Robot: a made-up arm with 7 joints. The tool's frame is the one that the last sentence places.
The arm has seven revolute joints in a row. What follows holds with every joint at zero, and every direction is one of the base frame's. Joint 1 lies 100 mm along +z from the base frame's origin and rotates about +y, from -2.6 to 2.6 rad. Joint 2 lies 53 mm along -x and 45 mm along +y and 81 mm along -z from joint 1 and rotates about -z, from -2.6 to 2.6 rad. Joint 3 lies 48 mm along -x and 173 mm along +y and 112 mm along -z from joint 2 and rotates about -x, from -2.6 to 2.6 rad. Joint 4 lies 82 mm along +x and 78 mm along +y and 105 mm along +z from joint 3 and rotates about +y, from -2.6 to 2.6 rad. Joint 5 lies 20 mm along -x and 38 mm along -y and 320 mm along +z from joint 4 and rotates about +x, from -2.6 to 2.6 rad. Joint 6 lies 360 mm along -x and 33 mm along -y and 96 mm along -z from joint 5 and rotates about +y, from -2.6 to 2.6 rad. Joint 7 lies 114 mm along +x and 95 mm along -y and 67 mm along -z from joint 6 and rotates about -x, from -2.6 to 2.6 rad. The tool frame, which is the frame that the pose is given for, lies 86 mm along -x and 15 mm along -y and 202 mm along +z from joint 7; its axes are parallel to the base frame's.
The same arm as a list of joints. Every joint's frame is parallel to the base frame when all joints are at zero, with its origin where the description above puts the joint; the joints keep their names.
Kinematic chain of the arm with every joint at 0, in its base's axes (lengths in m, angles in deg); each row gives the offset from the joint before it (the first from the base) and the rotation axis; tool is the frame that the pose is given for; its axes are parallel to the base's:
joint 1: xyz 0 0 0.1 axis +y
joint 2: xyz -0.053 0.045 -0.081 axis -z
joint 3: xyz -0.048 0.173 -0.112 axis -x
joint 4: xyz 0.082 0.078 0.105 axis +y
joint 5: xyz -0.02 -0.038 0.32 axis +x
joint 6: xyz -0.36 -0.033 -0.096 axis +y
joint 7: xyz 0.114 -0.095 -0.067 axis -x
tool: xyz -0.086 -0.015 0.202
Joint limits (deg, base to tool): -148.97..148.97 -148.97..148.97 -148.97..148.97 -148.97..148.97 -148.97..148.97 -148.97..148.97 -148.97..148.97

